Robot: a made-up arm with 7 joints. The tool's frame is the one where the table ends. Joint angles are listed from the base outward.
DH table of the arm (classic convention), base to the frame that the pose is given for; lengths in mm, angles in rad. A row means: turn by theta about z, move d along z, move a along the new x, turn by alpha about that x. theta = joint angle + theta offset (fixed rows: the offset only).
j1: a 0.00, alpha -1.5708, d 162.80, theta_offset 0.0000
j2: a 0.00, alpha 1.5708, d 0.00, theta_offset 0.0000
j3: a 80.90, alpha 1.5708, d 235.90, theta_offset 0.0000
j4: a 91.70, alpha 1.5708, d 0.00, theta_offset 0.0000
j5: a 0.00, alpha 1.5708, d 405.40, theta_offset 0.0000
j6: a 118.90, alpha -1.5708, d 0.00, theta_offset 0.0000
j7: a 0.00, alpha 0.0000, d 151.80, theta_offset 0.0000
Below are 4 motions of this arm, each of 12 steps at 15 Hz.
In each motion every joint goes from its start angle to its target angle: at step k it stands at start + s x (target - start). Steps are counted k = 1, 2, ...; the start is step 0. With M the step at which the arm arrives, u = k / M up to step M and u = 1 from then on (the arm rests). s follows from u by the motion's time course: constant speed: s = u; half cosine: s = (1 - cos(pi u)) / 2; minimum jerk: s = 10 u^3 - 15 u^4 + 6 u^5.
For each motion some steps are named. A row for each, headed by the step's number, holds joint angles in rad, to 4 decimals.
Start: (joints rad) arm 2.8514 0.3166 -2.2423 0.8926 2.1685 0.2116 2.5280
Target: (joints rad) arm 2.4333 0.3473 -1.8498 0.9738 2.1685 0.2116 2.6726
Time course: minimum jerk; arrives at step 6
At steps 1, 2, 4, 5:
1: 2.8366 0.3177 -2.2284 0.8955 2.1685 0.2116 2.5331
2: 2.7637 0.3230 -2.1599 0.9096 2.1685 0.2116 2.5583
4: 2.5210 0.3409 -1.9322 0.9568 2.1685 0.2116 2.6423
5: 2.4481 0.3462 -1.8637 0.9709 2.1685 0.2116 2.6675

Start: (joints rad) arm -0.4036 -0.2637 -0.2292 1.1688 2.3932 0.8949 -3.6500
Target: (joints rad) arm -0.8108 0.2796 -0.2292 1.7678 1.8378 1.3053 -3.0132
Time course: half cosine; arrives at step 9
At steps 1, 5, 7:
1: -0.4159 -0.2473 -0.2292 1.1869 2.3765 0.9073 -3.6308
5: -0.6426 0.0551 -0.2292 1.5203 2.0673 1.1357 -3.2763
7: -0.7632 0.2160 -0.2292 1.6977 1.9028 1.2573 -3.0877

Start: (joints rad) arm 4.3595 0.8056 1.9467 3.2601 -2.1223 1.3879 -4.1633
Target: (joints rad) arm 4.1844 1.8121 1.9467 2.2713 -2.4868 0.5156 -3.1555
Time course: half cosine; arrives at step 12
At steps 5, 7, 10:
5: 4.2946 1.1786 1.9467 2.8937 -2.2574 1.0646 -3.7898
7: 4.2493 1.4391 1.9467 2.6377 -2.3517 0.8389 -3.5290
10: 4.1961 1.7447 1.9467 2.3375 -2.4624 0.5740 -3.2230

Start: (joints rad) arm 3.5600 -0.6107 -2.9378 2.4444 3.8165 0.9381 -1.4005
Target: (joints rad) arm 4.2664 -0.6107 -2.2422 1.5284 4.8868 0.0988 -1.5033
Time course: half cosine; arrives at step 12
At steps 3, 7, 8, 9, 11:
3: 3.6634 -0.6107 -2.8359 2.3103 3.9732 0.8152 -1.4156
7: 4.0046 -0.6107 -2.5000 1.8679 4.4902 0.4098 -1.4652
8: 4.0898 -0.6107 -2.4161 1.7574 4.6192 0.3086 -1.4776
9: 4.1630 -0.6107 -2.3441 1.6625 4.7301 0.2217 -1.4882
11: 4.2544 -0.6107 -2.2541 1.5440 4.8686 0.1131 -1.5015

